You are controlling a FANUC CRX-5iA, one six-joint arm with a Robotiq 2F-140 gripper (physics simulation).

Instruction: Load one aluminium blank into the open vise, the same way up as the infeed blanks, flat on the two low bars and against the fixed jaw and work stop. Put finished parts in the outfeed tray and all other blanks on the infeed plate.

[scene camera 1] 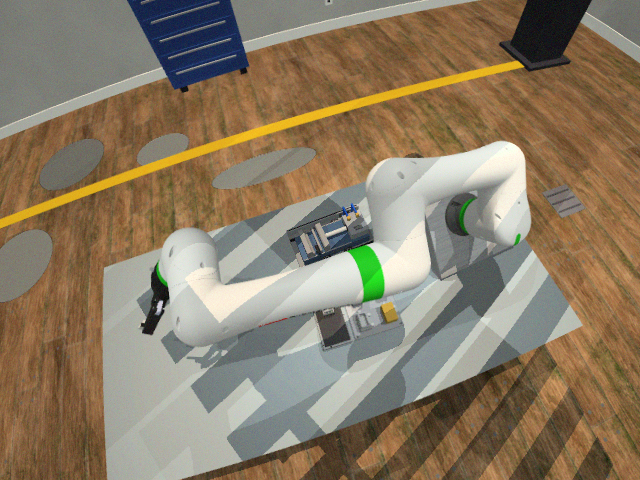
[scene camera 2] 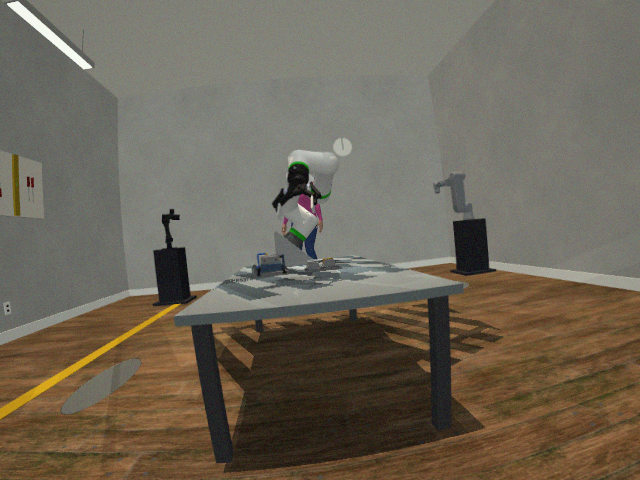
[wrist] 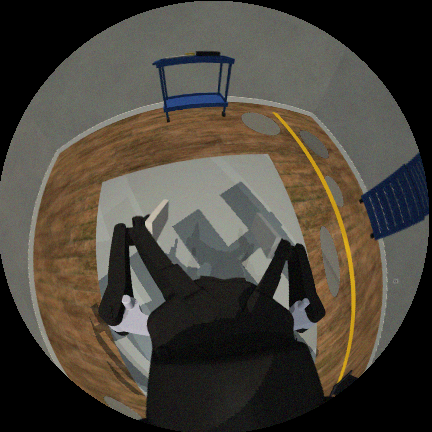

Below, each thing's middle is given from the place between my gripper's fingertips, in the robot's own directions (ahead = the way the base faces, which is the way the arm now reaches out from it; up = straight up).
The dark outfeed tray (scene camera 1: 334, 332) is 49 cm behind my hand, 11 cm to the left of it and 27 cm below it. From my hand the other things lie so: infeed plate (scene camera 1: 373, 307) 63 cm behind, 11 cm to the left, 26 cm below.
